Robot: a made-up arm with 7 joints. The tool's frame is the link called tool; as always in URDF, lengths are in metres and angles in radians.
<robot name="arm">
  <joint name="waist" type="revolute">
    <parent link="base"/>
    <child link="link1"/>
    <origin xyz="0.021 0.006 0.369" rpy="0 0 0"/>
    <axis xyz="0 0 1"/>
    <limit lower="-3.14" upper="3.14" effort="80" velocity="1.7"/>
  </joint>
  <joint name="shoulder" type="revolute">
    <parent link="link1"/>
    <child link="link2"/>
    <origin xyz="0.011 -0.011 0.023" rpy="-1.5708 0 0"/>
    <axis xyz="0 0 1"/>
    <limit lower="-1.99" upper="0.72" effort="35" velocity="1.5"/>
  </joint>
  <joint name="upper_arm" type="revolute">
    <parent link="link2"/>
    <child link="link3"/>
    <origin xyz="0.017 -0.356 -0.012" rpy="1.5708 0 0"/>
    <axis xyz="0 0 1"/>
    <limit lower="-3.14" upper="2.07" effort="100" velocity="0.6"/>
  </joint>
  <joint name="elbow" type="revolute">
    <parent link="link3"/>
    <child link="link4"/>
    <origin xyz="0.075 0.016 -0.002" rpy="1.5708 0 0"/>
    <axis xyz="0 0 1"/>
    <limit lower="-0.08" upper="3.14" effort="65" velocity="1.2"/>
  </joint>
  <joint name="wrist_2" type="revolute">
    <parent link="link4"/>
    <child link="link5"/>
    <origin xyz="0.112 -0.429 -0.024" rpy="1.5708 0 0"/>
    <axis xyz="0 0 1"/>
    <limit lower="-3.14" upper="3.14" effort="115" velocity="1.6"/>
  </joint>
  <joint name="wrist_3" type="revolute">
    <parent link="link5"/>
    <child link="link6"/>
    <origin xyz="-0.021 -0.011 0.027" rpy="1.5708 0 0"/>
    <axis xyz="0 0 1"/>
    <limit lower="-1.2" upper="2.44" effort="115" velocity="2.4"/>
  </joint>
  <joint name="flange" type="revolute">
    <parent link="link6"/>
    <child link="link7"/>
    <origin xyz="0.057 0.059 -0.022" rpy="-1.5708 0 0"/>
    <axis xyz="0 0 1"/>
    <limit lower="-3.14" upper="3.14" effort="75" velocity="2.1"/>
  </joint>
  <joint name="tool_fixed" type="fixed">
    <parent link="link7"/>
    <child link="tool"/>
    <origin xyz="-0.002 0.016 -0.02" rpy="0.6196 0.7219 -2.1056"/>
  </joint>
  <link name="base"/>
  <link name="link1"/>
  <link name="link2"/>
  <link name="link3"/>
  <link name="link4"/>
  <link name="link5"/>
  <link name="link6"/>
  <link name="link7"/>
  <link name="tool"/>
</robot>
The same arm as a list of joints. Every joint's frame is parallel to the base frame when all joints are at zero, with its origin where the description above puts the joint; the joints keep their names.
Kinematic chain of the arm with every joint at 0, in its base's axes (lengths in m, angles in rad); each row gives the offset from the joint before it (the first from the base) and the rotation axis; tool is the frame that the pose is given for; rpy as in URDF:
waist: xyz 0.021 0.006 0.369 axis +z
shoulder: xyz 0.011 -0.011 0.023 axis +y
upper_arm: xyz 0.017 -0.012 0.356 axis +z
elbow: xyz 0.075 0.016 -0.002 axis -y
wrist_2: xyz 0.112 0.024 -0.429 axis -z
wrist_3: xyz -0.021 0.011 -0.027 axis +y
flange: xyz 0.057 -0.022 -0.059 axis -z
tool: xyz -0.002 -0.016 0.02 rpy -2.522 -0.7219 2.1056
Joint limits (rad, base to tool): -3.14..3.14 -1.99..0.72 -3.14..2.07 -0.08..3.14 -3.14..3.14 -1.2..2.44 -3.14..3.14

